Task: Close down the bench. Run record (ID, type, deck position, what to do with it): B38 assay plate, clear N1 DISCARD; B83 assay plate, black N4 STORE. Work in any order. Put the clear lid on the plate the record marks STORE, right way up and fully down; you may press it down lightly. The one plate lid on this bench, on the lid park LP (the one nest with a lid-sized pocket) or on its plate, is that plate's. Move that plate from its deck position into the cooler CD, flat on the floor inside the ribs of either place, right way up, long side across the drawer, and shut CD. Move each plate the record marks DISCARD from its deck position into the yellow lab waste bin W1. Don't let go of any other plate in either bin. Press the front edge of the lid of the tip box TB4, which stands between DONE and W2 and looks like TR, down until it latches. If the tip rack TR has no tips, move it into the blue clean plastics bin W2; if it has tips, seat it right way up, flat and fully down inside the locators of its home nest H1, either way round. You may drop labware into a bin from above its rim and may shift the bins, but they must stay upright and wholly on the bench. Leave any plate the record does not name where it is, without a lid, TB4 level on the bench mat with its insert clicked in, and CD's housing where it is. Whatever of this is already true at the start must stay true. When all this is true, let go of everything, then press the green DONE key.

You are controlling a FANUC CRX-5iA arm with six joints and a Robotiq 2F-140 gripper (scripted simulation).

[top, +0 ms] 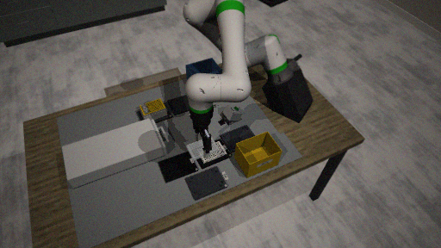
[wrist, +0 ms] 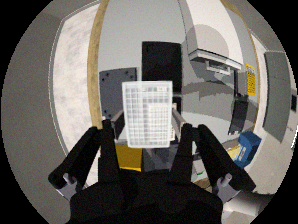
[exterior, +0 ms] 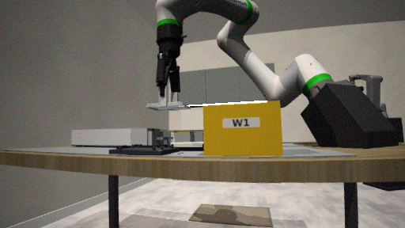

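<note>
Right now my hand is 220 mm past the yellow bin W1, 150 mm to the right of it and 130 mm above it. Round my hand: black deck nest (160 mm below, 100 mm ahead, 70 mm to the right); clear plate (20 mm below); pale well plate (150 mm below, 70 mm behind, 30 mm to the right).
</note>
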